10 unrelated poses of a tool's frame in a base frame.
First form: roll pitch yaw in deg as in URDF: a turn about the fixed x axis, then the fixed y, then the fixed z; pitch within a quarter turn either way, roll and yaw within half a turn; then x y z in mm.
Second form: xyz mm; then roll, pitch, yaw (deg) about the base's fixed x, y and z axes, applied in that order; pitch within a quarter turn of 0, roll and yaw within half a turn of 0. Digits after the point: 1 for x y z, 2 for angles.
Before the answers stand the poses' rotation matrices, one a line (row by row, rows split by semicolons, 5 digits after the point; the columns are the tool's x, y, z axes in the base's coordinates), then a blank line. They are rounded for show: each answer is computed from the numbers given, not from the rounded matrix.
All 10 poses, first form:
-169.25, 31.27, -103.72, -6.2, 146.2, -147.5
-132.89, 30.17, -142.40, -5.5, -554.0, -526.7
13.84, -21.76, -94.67, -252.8, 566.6, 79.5
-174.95, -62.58, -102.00, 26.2, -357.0, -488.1
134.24, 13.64, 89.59, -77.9, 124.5, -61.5
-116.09, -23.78, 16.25, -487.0, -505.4, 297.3
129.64, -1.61, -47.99, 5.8, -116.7, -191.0
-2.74, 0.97, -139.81, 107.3, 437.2, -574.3
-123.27, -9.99, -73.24, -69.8, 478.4, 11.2
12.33, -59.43, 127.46, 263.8, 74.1, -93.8
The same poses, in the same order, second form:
-0.20272 -0.93145 0.30215; -0.83034 0.32707 0.45117; -0.51907 -0.15943 -0.83973
-0.68496 -0.12353 0.71803; -0.52749 0.76389 -0.37178; -0.50257 -0.63341 -0.58840
-0.07562 0.97496 -0.20911; -0.92566 0.00933 0.37824; 0.37072 0.22217 0.90178
-0.09575 -0.99060 -0.09774; -0.45045 0.13068 -0.88319; 0.88765 -0.04054 -0.45872
0.00695 0.69886 0.71523; 0.97177 0.16395 -0.16965; -0.23582 0.69622 -0.67799
0.87854 0.47074 -0.08107; 0.25607 -0.32088 0.91185; 0.40323 -0.82186 -0.40245
0.66900 -0.48850 -0.56019; -0.74273 -0.41089 -0.52869; 0.02810 0.76976 -0.63771
-0.76380 0.64520 0.01793; -0.64523 -0.76251 -0.04743; -0.01693 -0.04780 0.99871
0.28399 -0.48346 0.82802; -0.94300 -0.29707 0.14998; 0.17348 -0.82342 -0.54027
-0.30933 -0.66364 0.68110; 0.40371 -0.74012 -0.53781; 0.86101 0.10861 0.49686

-6.2, 146.2, -147.5, -169.25, 31.27, -103.72
-5.5, -554.0, -526.7, -132.89, 30.17, -142.40
-252.8, 566.6, 79.5, 13.84, -21.76, -94.67
26.2, -357.0, -488.1, -174.95, -62.58, -102.00
-77.9, 124.5, -61.5, 134.24, 13.64, 89.59
-487.0, -505.4, 297.3, -116.09, -23.78, 16.25
5.8, -116.7, -191.0, 129.64, -1.61, -47.99
107.3, 437.2, -574.3, -2.74, 0.97, -139.81
-69.8, 478.4, 11.2, -123.27, -9.99, -73.24
263.8, 74.1, -93.8, 12.33, -59.43, 127.46

